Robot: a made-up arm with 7 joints.
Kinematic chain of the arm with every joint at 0, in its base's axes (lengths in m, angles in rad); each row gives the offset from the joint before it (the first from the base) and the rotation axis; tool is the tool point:
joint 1: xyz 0 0 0.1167 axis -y
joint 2: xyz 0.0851 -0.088 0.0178 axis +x
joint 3: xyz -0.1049 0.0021 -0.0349 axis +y
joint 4: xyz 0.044 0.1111 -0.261 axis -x
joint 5: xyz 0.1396 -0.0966 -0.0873 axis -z
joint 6: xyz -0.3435 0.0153 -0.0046 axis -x
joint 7: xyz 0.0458 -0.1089 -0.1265 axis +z
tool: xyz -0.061 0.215 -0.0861
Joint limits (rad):
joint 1: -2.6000..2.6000
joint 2: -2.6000..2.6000
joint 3: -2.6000..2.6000
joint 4: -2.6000..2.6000
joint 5: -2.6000..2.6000
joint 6: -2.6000..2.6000
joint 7: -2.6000..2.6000
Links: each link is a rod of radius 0.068 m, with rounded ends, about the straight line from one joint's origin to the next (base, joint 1, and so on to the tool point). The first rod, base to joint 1, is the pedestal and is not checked.
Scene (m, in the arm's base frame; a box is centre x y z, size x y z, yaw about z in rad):
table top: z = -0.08
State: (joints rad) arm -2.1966 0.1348 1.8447 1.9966 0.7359 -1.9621 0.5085
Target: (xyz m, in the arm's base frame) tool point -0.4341 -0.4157 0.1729
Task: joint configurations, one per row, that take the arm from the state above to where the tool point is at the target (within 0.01 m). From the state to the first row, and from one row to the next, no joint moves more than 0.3 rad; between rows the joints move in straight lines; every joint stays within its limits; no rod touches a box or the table.
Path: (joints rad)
1: -1.9570 0.0862 1.5966 2.1474 0.8283 -1.8067 0.5251
2: -1.7174 0.0376 1.3485 2.2983 0.9207 -1.6512 0.5417
3: -1.4778 -0.0110 1.1005 2.4492 1.0132 -1.4958 0.5584
4: -1.2382 -0.0596 0.8524 2.6000 1.1056 -1.3404 0.5750

